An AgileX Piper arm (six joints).
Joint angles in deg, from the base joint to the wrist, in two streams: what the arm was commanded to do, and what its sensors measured. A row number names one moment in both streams.
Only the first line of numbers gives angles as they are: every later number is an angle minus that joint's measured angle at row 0.
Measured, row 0:
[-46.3 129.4 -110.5 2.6 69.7 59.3]
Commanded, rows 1 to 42:
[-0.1 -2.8 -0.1 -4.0 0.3 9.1]
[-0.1 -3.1 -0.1 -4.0 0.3 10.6]
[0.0 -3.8 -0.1 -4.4 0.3 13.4]
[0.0 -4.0 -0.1 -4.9 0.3 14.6]
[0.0 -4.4 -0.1 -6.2 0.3 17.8]
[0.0 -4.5 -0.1 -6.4 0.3 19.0]
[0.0 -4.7 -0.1 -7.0 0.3 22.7]
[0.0 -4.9 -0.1 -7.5 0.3 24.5]
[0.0 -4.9 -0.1 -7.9 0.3 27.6]
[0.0 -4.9 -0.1 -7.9 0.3 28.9]
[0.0 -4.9 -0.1 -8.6 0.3 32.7]
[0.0 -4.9 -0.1 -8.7 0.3 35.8]
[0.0 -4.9 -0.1 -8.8 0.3 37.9]
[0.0 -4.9 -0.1 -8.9 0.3 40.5]
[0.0 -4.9 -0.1 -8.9 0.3 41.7]
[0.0 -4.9 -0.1 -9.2 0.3 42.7]
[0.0 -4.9 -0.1 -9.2 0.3 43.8]
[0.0 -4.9 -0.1 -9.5 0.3 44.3]
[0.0 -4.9 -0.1 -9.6 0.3 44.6]
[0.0 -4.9 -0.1 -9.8 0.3 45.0]
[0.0 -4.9 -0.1 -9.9 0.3 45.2]
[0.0 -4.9 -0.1 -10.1 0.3 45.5]
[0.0 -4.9 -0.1 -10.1 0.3 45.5]
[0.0 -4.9 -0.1 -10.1 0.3 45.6]
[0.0 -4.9 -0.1 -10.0 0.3 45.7]
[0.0 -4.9 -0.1 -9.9 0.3 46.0]
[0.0 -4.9 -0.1 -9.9 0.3 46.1]
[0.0 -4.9 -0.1 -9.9 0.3 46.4]
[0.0 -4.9 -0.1 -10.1 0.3 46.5]
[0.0 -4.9 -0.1 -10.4 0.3 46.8]
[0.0 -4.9 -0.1 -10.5 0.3 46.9]
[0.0 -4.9 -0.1 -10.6 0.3 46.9]
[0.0 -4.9 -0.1 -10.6 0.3 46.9]
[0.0 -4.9 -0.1 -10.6 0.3 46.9]
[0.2 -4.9 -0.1 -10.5 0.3 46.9]
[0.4 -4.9 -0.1 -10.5 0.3 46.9]
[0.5 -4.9 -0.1 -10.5 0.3 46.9]
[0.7 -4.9 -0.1 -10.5 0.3 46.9]
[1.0 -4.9 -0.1 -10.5 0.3 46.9]
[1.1 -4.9 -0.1 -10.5 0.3 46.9]
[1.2 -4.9 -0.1 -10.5 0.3 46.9]
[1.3 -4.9 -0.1 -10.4 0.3 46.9]
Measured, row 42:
[0.7 -4.1 0.0 -9.9 -0.1 46.7]
